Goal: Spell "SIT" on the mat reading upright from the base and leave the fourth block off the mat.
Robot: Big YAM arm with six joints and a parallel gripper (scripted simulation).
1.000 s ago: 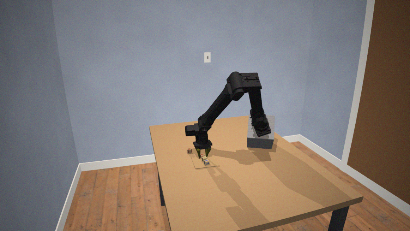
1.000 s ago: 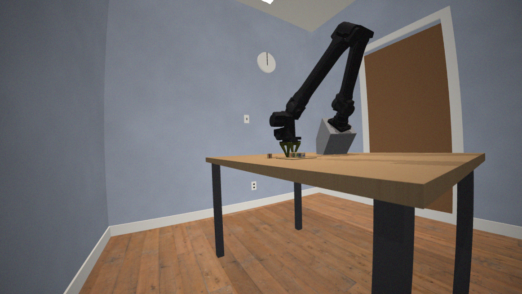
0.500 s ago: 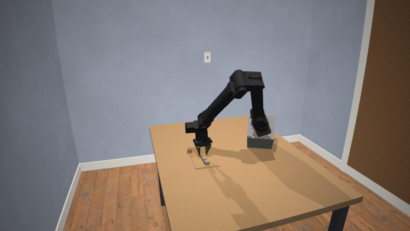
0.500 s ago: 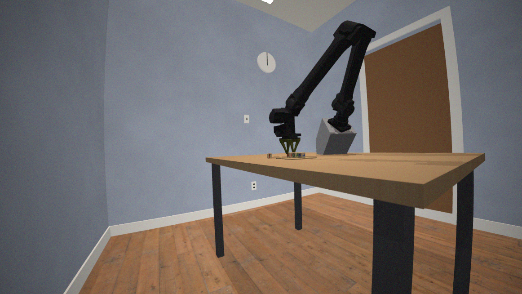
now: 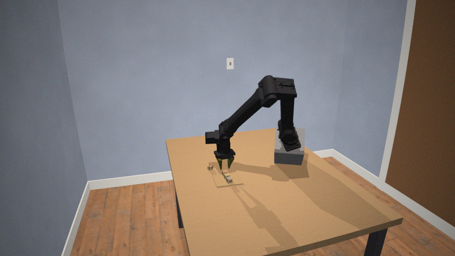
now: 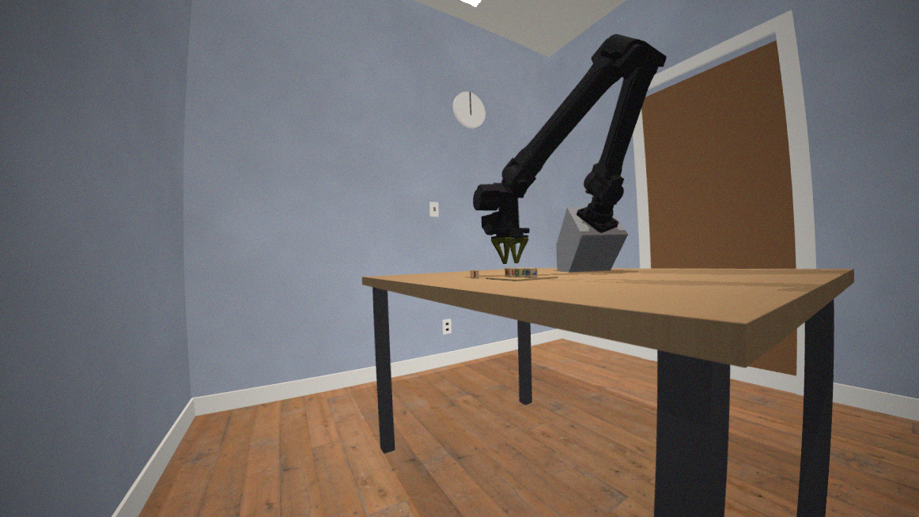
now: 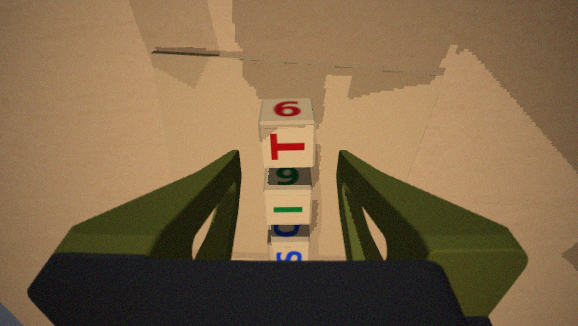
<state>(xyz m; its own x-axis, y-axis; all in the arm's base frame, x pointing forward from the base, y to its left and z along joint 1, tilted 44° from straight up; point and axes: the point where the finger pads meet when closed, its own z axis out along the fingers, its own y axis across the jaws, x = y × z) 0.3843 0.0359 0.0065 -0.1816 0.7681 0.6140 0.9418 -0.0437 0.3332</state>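
Right now the T block is 30 mm below my hand. From my hand the other things lie so: green-lettered block: 40 mm to the left, 30 mm below, 10 mm behind; tan mat: 50 mm below, 40 mm to the left, 10 mm behind.
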